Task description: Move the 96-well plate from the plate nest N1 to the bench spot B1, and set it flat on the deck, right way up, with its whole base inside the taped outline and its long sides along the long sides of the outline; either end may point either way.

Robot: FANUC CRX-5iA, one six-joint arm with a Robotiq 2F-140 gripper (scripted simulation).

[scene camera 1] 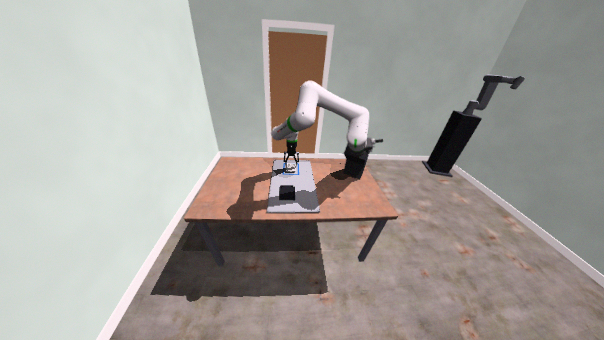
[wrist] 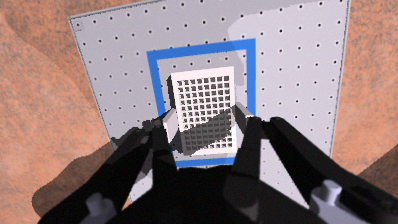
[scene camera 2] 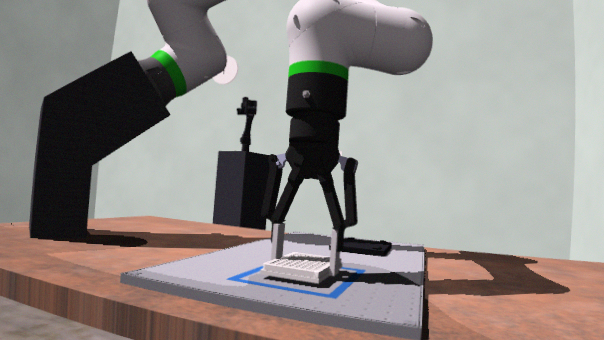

I see my gripper point(scene camera 2: 304, 269) and a white 96-well plate point(scene camera 2: 304, 267).
The white 96-well plate also shows in the wrist view point(wrist: 202, 108). My gripper also shows in the wrist view point(wrist: 206, 113).
